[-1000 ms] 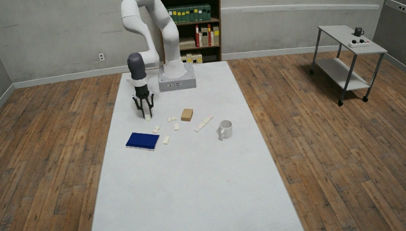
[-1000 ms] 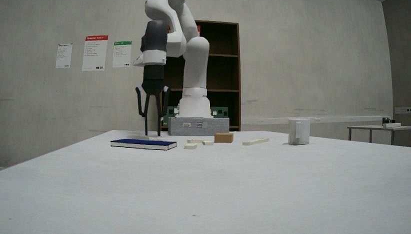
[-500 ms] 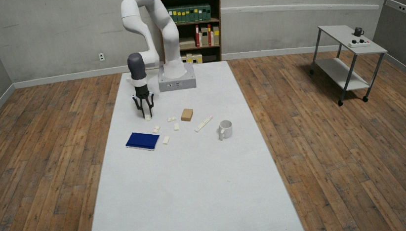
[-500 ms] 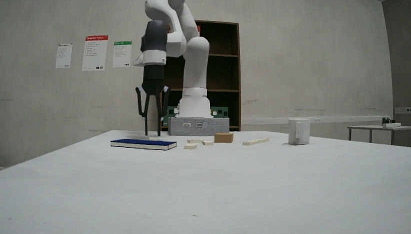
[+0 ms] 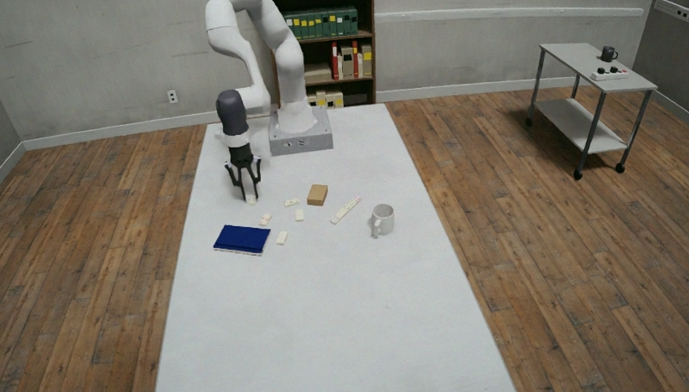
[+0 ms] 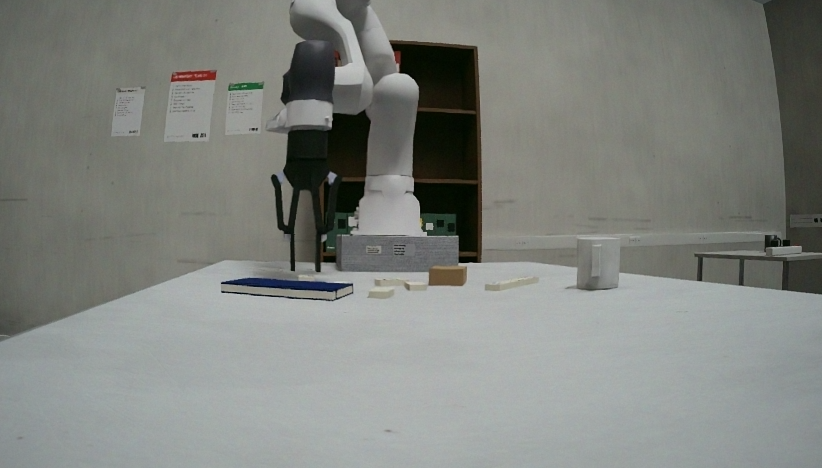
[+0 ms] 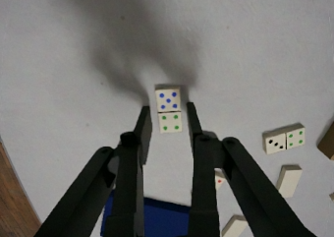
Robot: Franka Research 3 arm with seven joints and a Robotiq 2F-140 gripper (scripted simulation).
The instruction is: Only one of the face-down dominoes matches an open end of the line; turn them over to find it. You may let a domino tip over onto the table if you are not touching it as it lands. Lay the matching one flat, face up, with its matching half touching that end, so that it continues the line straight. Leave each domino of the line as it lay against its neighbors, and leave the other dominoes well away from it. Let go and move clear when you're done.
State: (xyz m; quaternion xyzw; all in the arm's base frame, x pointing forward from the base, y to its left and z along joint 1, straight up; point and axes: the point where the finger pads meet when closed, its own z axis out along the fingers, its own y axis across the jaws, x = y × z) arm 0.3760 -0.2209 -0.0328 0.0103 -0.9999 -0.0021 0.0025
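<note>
Right now the domino is 50 mm below my hand. Also, from my hand: blue book (210 mm ahead, 40 mm to the right, 40 mm below); then white mug (440 mm to the left, 260 mm ahead, 20 mm below); then brown block (250 mm to the left, 40 mm below, 40 mm ahead).
</note>
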